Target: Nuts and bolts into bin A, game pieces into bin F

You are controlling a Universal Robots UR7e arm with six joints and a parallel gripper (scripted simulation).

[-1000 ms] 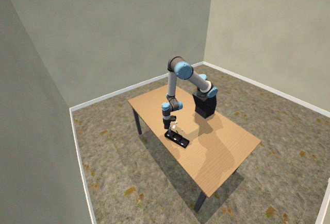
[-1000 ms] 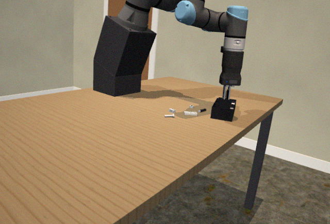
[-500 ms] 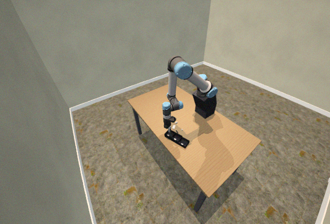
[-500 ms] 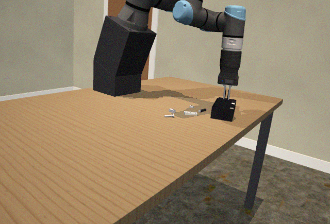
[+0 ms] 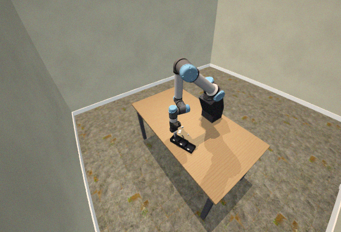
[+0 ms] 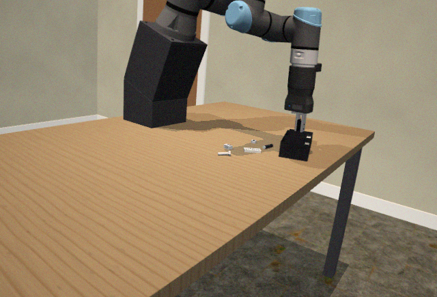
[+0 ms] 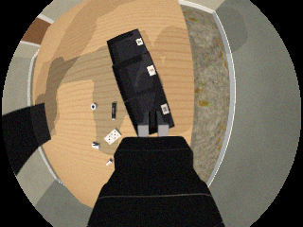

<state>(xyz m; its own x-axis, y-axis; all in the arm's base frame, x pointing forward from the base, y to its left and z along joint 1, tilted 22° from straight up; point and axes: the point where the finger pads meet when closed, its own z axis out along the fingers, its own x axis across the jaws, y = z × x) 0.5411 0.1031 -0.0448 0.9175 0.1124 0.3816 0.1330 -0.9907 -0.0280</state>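
Now: the black bin 40 mm behind my hand, 70 mm to the left of it and 70 mm below it. The rest, counted from my hand: bolt (120 mm behind, 180 mm to the right, 90 mm below); small ring-shaped piece (160 mm behind, 10 mm to the right, 90 mm below); white speckled piece (100 mm behind, 90 mm to the right, 90 mm below).
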